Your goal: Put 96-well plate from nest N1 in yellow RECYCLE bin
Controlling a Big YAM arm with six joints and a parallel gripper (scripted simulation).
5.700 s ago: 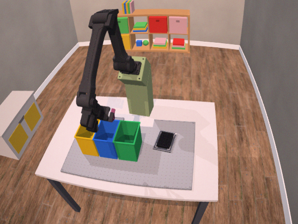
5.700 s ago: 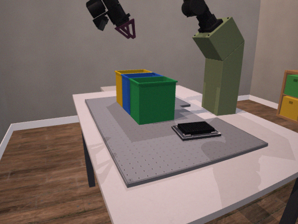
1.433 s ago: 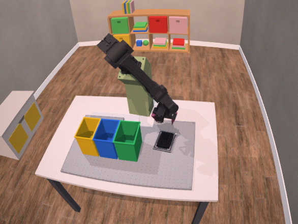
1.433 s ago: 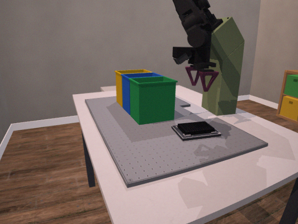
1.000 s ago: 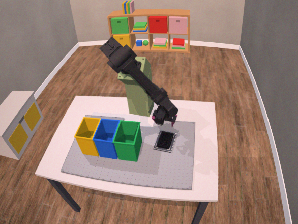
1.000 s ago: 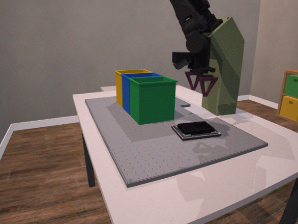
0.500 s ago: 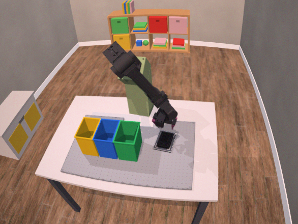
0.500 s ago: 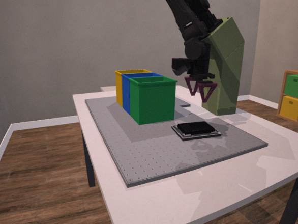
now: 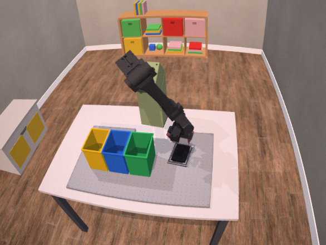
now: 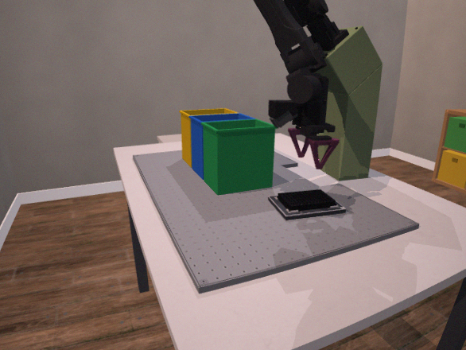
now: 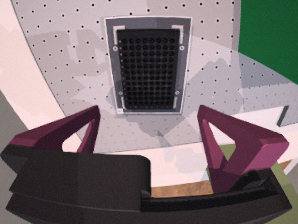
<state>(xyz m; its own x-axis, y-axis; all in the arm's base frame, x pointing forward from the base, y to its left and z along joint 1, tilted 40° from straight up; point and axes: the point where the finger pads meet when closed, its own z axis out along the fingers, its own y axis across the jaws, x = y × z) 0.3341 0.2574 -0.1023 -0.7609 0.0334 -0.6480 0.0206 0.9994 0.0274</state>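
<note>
Now: hand 11 cm above the black 96-well plate. Round my hand: plate nest N1: 12 cm below; then blue bin: 14 cm ahead, 33 cm to the right, 4 cm below; then green bin: 12 cm ahead, 20 cm to the right, 4 cm below.
</note>
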